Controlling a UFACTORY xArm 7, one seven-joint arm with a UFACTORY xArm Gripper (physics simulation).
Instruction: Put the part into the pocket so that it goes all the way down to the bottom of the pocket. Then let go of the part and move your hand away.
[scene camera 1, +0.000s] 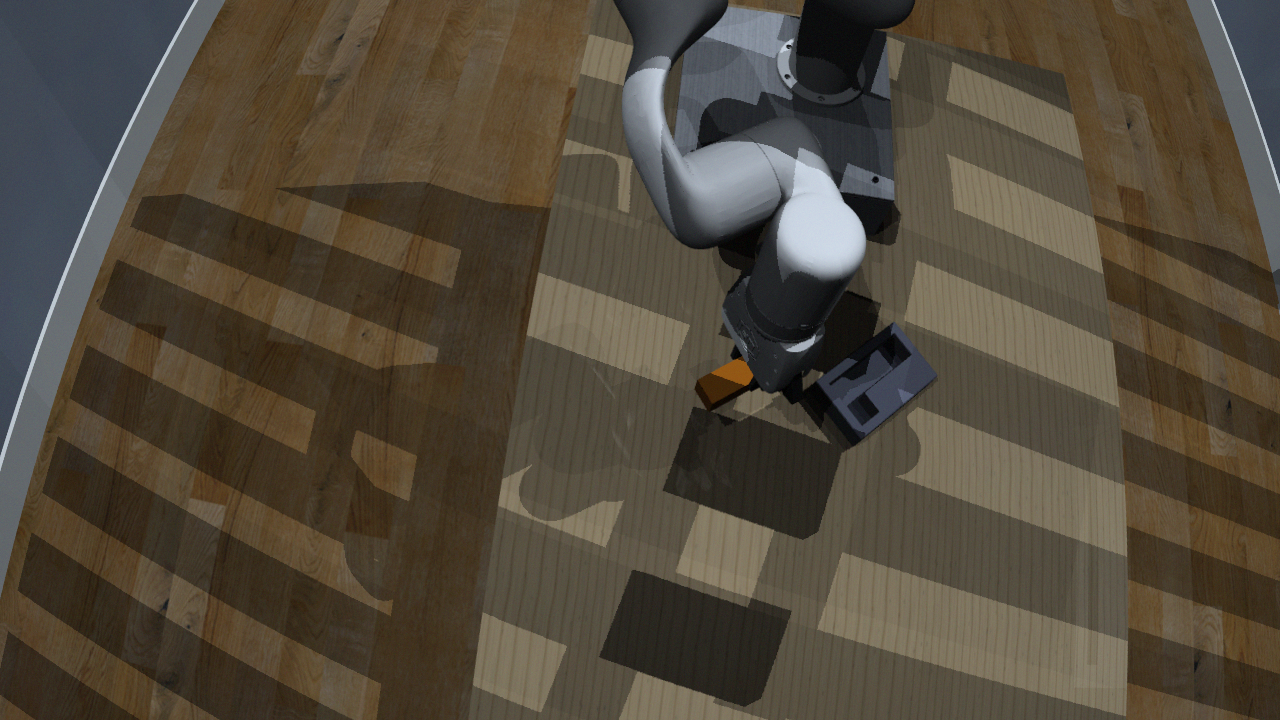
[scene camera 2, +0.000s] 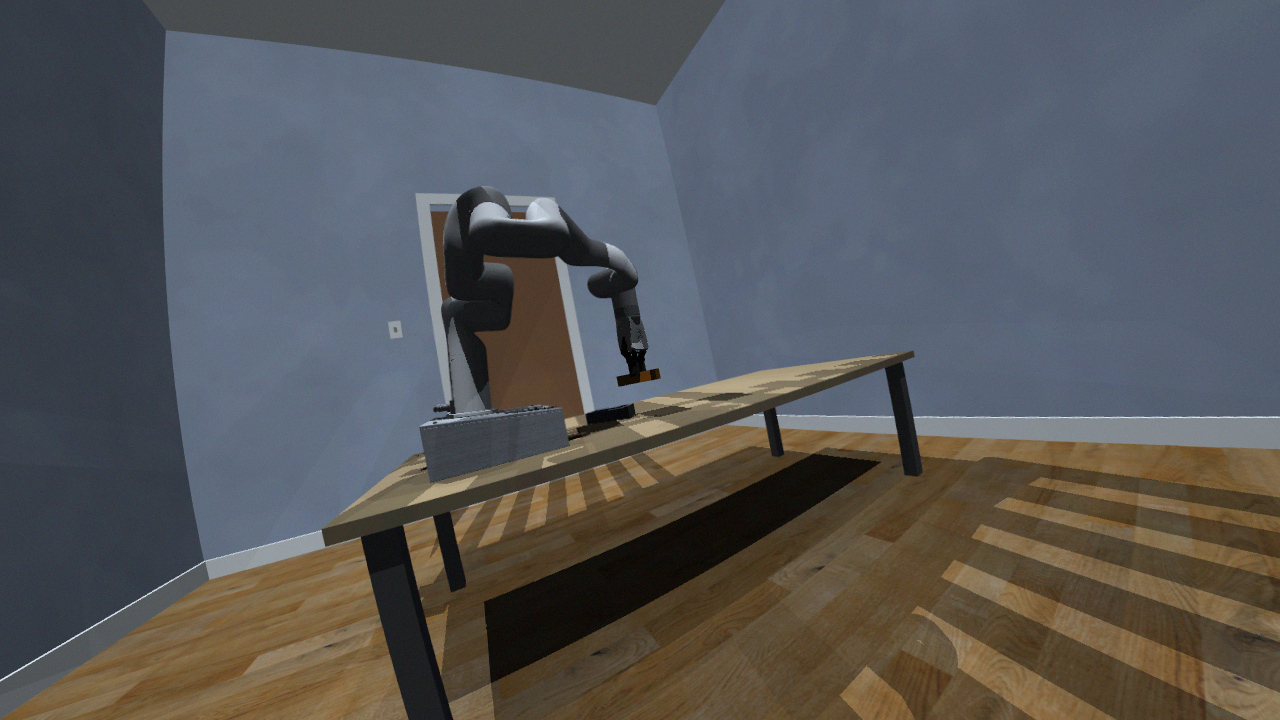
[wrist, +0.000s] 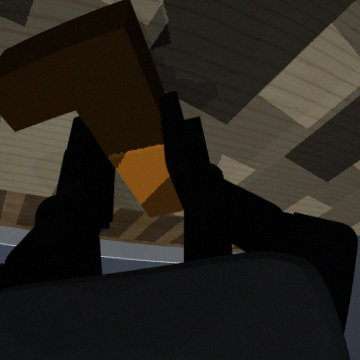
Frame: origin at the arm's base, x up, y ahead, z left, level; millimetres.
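Where they show: gripper, fingertip midpoint: (scene camera 1: 752, 368) (scene camera 2: 638, 375) (wrist: 134, 126); arm's base, origin of the base link: (scene camera 1: 820, 71) (scene camera 2: 472, 415).
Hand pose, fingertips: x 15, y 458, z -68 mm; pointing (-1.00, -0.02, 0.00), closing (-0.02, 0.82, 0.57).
Things, the pixels of their top centre, and the offset from my fingertips. Level surfaces: height alone.
- orange part, middle of its top: (wrist: 109, 160) (scene camera 1: 741, 355) (scene camera 2: 637, 372) dx +10, dy -8, dz -14 mm
- dark blue-grey block with the pocket, middle of its top: (scene camera 1: 879, 378) (scene camera 2: 609, 408) dx -89, dy -47, dz +172 mm
- wooden table, its level: dx -125 mm
The orange part (scene camera 1: 726, 382) (scene camera 2: 638, 377) (wrist: 115, 95) is an angular block with a bend, like an L. My gripper (wrist: 134, 126) is shut on one arm of it. In the scene camera 2 view, the gripper (scene camera 2: 636, 368) holds the part in the air above the table. The dark blue-grey block with the pocket (scene camera 1: 914, 380) (scene camera 2: 610, 413) lies on the table, right of the gripper in the scene camera 1 view. Its pocket is open at the top, with a raised piece inside. The pocket block does not show in the wrist view. In the scene camera 1 view the wrist hides the fingertips.
The wooden table (scene camera 1: 1002, 501) (scene camera 2: 832, 371) carries the grey robot base (scene camera 1: 729, 67) (scene camera 2: 496, 443) behind the pocket block. The arm (scene camera 1: 819, 237) reaches over the table between the base and the part. Striped and dark shadows fall on the table and floor.
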